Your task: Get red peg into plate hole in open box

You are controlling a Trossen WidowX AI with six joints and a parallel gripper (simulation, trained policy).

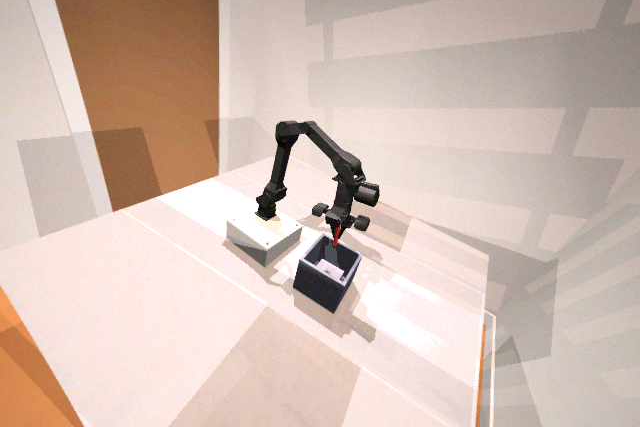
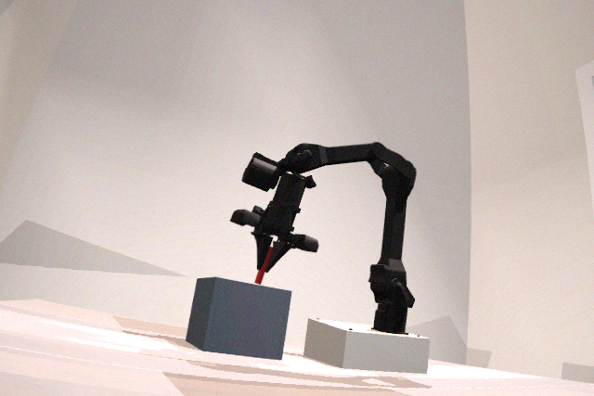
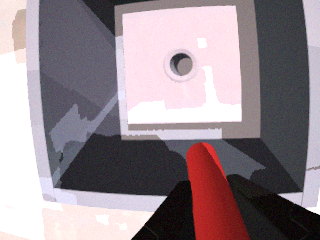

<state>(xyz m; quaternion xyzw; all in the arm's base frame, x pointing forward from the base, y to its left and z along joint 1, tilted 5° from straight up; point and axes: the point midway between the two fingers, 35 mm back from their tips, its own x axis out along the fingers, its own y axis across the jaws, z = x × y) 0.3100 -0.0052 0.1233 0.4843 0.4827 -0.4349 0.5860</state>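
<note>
My gripper tip is now 120 mm above the pale plate, 50 mm to the left of it and 20 mm short of it. The rest, counted from my gripper tip: red peg (10 mm above).
</note>
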